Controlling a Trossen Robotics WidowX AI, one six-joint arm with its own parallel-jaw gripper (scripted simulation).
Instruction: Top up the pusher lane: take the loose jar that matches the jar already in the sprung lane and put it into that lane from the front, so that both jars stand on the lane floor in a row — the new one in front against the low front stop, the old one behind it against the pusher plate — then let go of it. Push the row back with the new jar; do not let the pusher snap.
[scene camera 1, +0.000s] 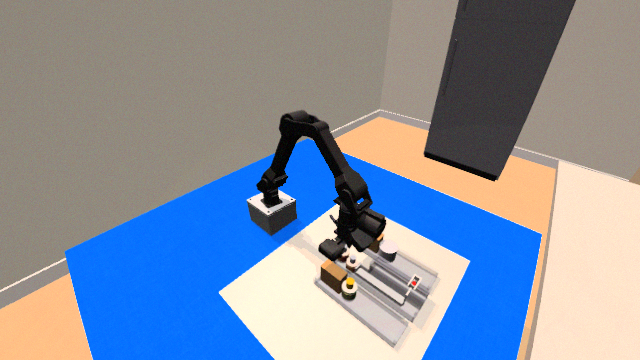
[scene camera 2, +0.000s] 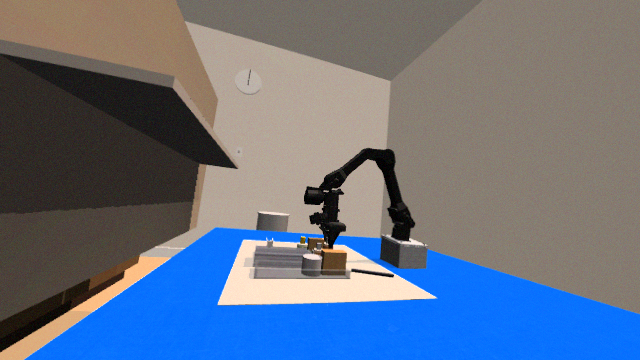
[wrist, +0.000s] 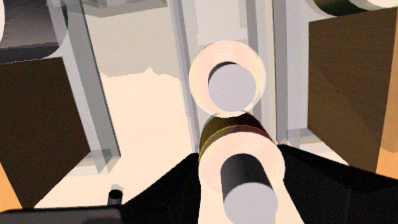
Labels:
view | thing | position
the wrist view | my gripper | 237, 157
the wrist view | jar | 226, 79
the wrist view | brown box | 50, 141
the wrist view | brown box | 345, 65

